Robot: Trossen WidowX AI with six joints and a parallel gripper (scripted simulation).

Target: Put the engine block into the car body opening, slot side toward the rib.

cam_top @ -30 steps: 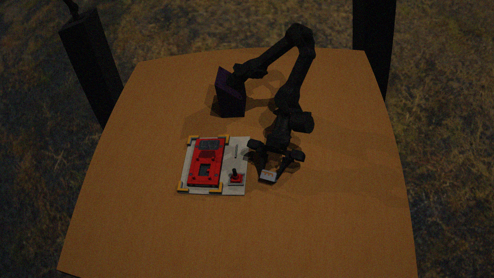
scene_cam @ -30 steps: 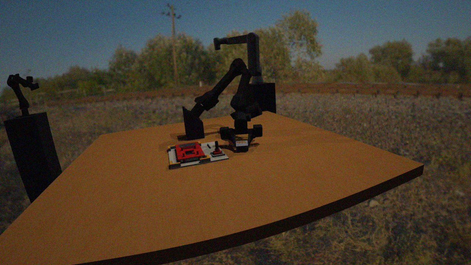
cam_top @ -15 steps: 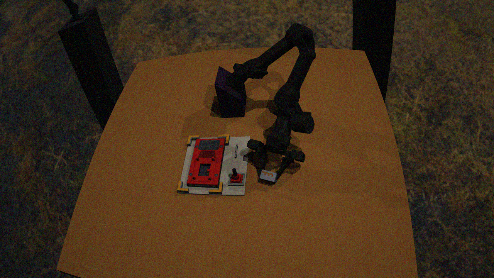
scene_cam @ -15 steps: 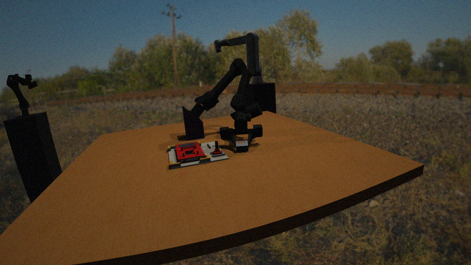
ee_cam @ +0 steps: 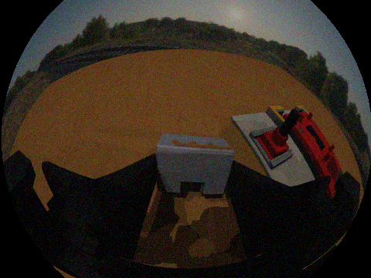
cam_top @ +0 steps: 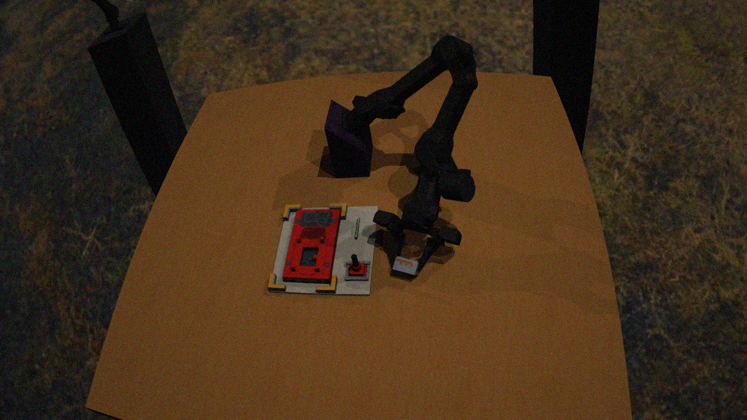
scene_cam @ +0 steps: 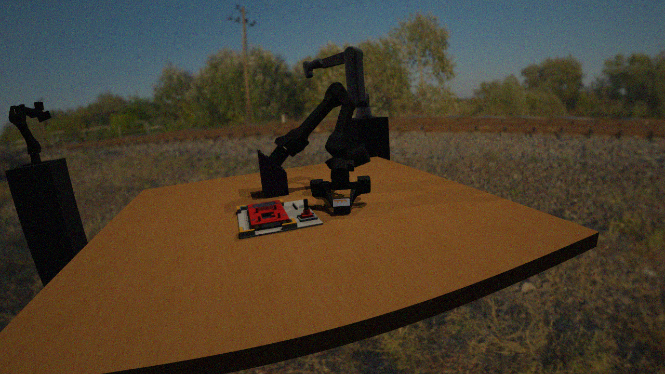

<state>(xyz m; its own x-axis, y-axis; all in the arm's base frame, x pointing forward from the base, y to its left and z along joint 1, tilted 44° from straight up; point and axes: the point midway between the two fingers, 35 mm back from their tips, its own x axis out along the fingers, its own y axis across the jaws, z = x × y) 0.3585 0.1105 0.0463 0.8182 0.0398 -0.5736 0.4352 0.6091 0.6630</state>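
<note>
Now: gripper tip 1 cm past the engine block.
</note>
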